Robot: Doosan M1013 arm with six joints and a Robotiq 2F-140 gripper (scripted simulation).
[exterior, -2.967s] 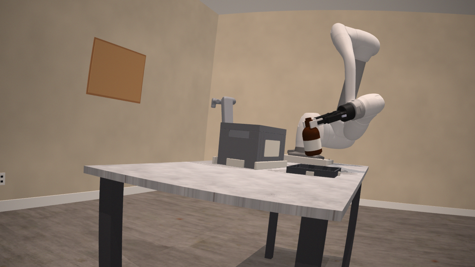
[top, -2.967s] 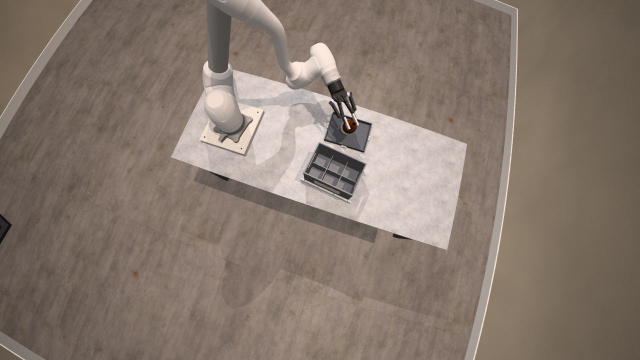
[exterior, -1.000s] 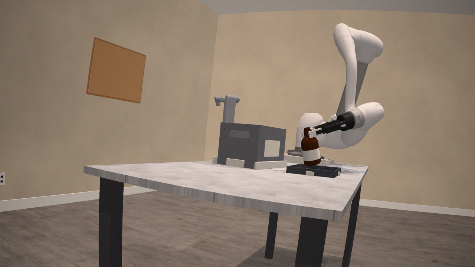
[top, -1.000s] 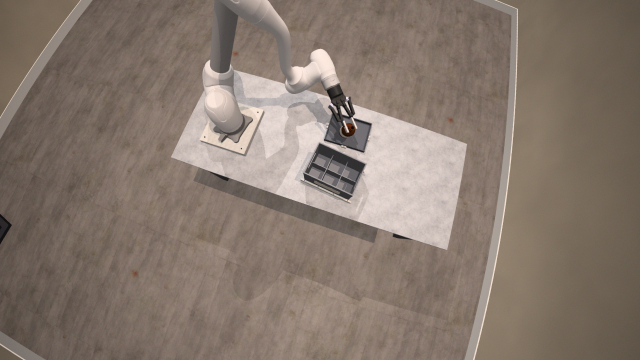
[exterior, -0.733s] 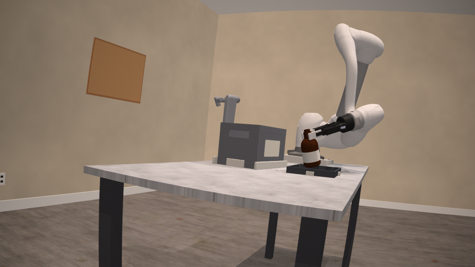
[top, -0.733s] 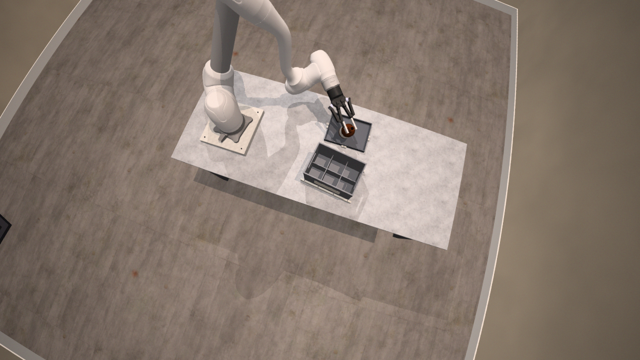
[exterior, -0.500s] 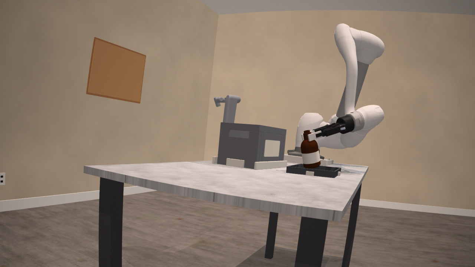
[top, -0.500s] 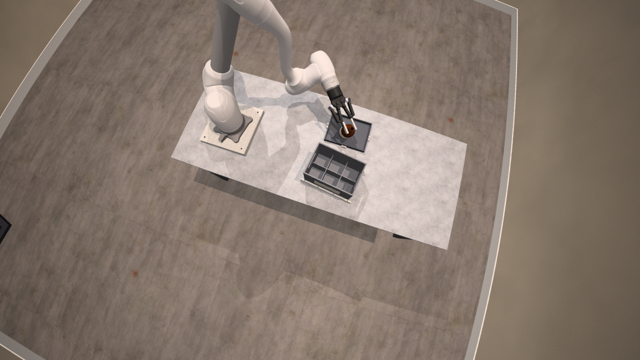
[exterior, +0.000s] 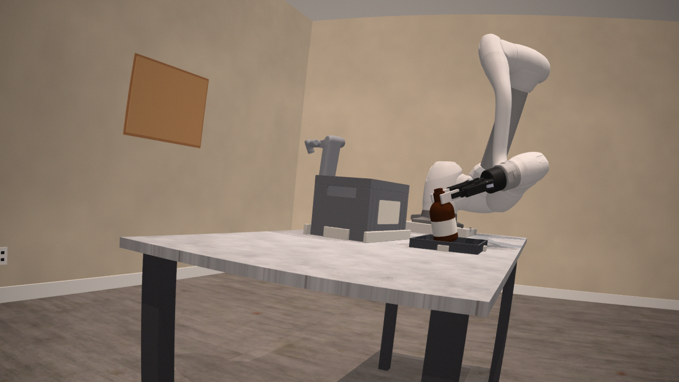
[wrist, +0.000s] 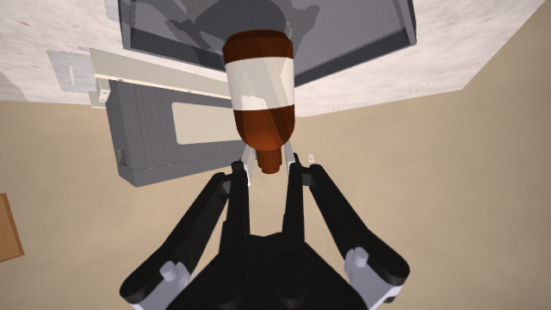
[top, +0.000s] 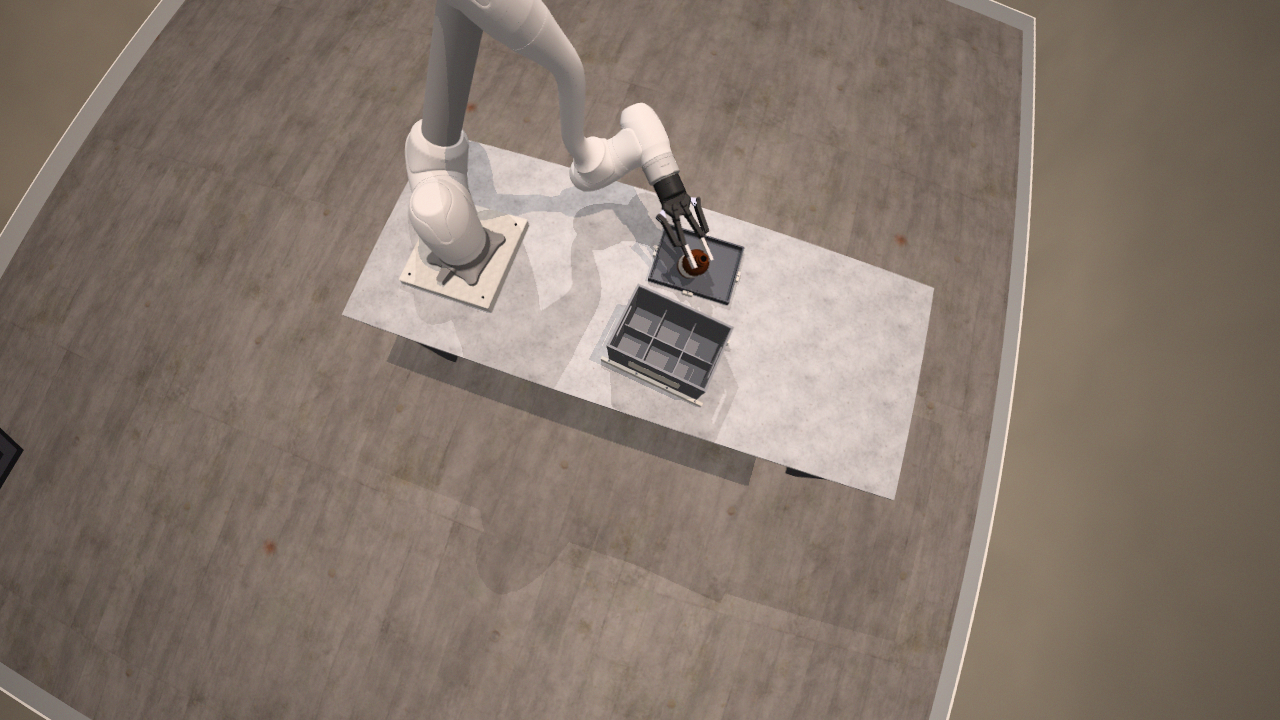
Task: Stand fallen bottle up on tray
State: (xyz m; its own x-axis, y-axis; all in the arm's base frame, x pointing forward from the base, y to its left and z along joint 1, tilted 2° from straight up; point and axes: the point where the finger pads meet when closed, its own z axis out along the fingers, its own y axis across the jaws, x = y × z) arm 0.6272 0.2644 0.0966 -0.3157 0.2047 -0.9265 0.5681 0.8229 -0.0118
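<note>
Now: the brown bottle 5 cm below my hand. From my hand the other things lie so: grey crate 25 cm to the right, 6 cm below, 4 cm ahead; then dark tray 13 cm below, 3 cm to the left.
</note>
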